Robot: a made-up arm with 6 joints.
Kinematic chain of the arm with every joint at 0, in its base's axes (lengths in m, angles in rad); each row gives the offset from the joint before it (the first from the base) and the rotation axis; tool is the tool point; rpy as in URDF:
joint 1: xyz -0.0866 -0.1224 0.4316 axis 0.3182 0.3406 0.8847
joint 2: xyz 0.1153 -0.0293 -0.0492 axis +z
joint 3: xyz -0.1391 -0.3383 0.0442 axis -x
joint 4: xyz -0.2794 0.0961 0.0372 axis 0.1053 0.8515 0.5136
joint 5: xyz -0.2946 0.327 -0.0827 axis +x
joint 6: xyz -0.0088 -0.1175 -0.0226 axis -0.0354 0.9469 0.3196
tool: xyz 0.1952 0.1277 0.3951 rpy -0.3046 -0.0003 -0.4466
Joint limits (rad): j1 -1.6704..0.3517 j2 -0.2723..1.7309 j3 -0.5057..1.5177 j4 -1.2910..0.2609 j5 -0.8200..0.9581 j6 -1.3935..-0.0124
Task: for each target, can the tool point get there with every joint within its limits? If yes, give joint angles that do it. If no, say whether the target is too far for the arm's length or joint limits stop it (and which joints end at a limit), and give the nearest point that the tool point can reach.
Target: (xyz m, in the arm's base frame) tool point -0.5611 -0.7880 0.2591
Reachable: yes | joints -0.2204 0.9880 0.2556 -0.8136 0.6742 -0.9769
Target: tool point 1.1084 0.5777 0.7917
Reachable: no: joint limits stop it (at a limit: joint 1, joint 2, joint 3, joint 5) | nearest point 0.4871 0.3618 0.4448 | short by 0.744 m
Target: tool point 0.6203 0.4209 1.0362
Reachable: no: joint limits stop it (at a limit: joint 1, joint 2, joint 3, joint 5) | nearest point 0.3441 0.2582 0.6497 | short by 0.502 m
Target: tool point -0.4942 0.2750 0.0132
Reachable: yes | joints -1.1405 0.2975 0.9135 -0.1546 0.1144 -0.6580
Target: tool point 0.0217 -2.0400 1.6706
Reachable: no: too far | nearest point -0.0390 -1.1633 1.0674 | short by 1.066 m
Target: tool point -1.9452 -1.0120 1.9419
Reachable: no: too far | nearest point -0.9829 -0.5546 1.1406 | short by 1.333 m
